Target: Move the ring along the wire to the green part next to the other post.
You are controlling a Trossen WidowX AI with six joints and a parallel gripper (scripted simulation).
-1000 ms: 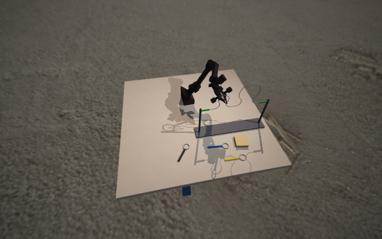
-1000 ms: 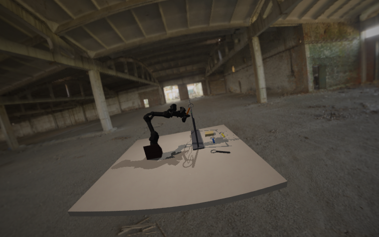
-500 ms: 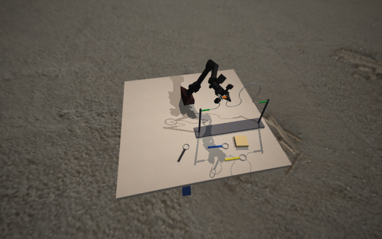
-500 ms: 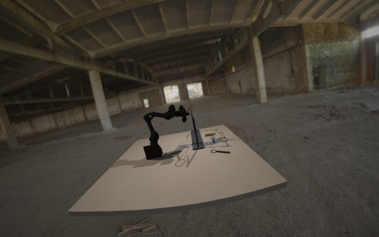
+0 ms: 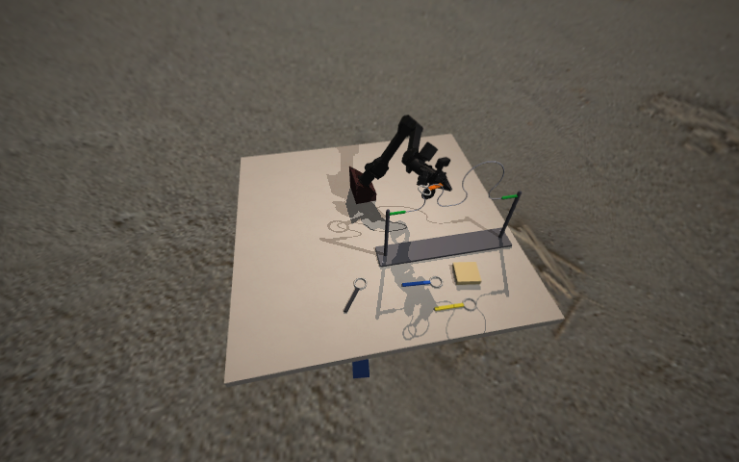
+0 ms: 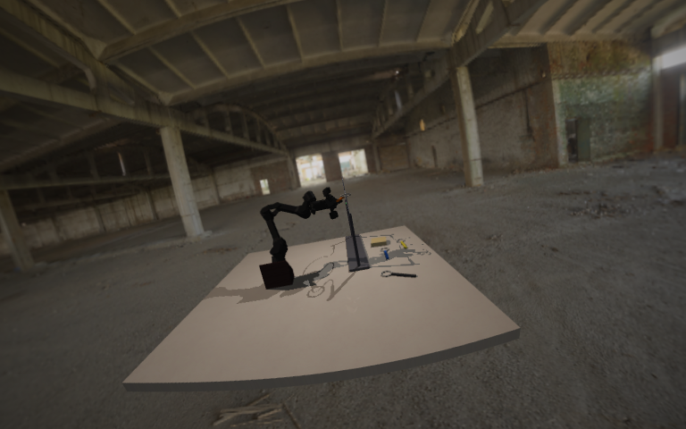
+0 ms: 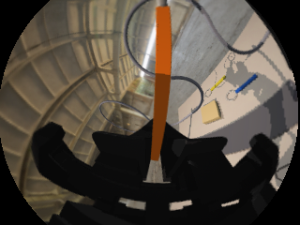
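Right now my gripper tip is 9 cm to the left of the orange-handled ring and 3 cm below it. Also, from my gripper tip: tan block: 32 cm below, 19 cm ahead, 6 cm to the left; then blue-handled ring: 33 cm below, 20 cm ahead, 12 cm to the right; then yellow-handled ring: 33 cm below, 33 cm ahead, 2 cm to the right.
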